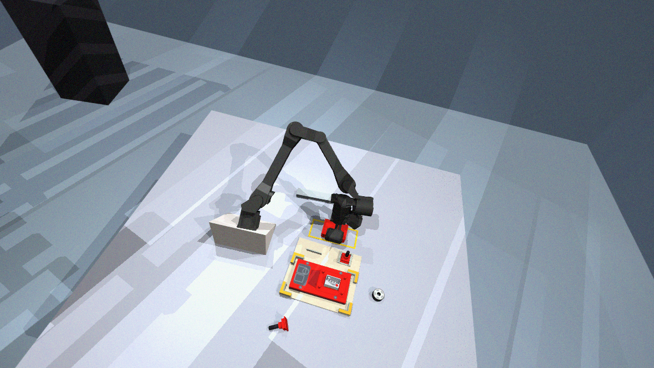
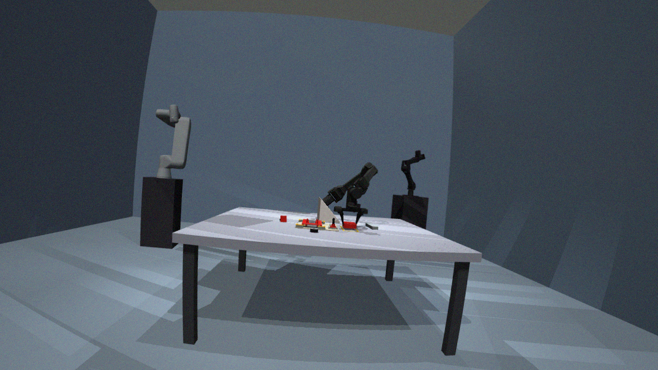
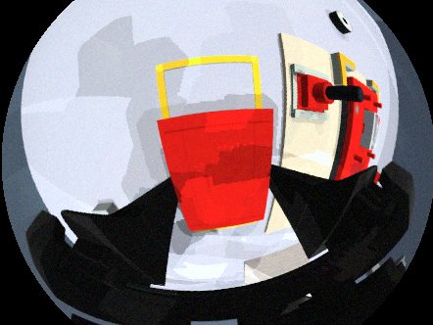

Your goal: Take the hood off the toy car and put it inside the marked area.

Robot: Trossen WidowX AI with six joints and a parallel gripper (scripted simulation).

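My gripper tip is now right at the flat red hood. From my gripper tip the other things lie so: small wheel 17 cm ahead, 23 cm to the right, 1 cm below.
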